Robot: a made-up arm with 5 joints.
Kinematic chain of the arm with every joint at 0, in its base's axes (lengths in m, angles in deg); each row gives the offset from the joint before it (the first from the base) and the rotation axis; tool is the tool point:
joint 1: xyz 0 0 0.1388 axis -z
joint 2: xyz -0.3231 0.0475 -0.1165 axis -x
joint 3: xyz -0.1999 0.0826 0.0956 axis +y
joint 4: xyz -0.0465 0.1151 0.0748 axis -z
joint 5: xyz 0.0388 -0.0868 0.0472 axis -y
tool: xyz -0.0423 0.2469 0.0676
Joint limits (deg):
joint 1: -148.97..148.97
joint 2: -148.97..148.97
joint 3: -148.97..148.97
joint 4: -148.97..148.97
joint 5: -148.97..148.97
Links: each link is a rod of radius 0.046 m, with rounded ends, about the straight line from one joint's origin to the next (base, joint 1, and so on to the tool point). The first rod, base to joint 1, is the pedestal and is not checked.
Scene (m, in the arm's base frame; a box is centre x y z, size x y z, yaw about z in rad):
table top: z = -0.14
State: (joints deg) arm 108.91 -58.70 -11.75 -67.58 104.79
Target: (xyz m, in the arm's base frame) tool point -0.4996 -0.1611 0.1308
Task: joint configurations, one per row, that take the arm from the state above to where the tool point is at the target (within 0.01 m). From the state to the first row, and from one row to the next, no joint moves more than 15 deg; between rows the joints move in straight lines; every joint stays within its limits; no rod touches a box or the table.
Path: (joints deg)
1: 95.38 -64.16 1.72 -71.38 99.81
2: 81.85 -69.61 15.19 -75.19 94.82
3: 68.32 -75.07 28.66 -78.99 89.84
4: 54.79 -80.52 42.12 -82.80 84.85
5: 41.26 -85.98 55.59 -86.60 79.87
6: 27.73 -91.43 69.06 -90.40 74.88
7: 14.20 -96.89 82.53 -94.21 69.90

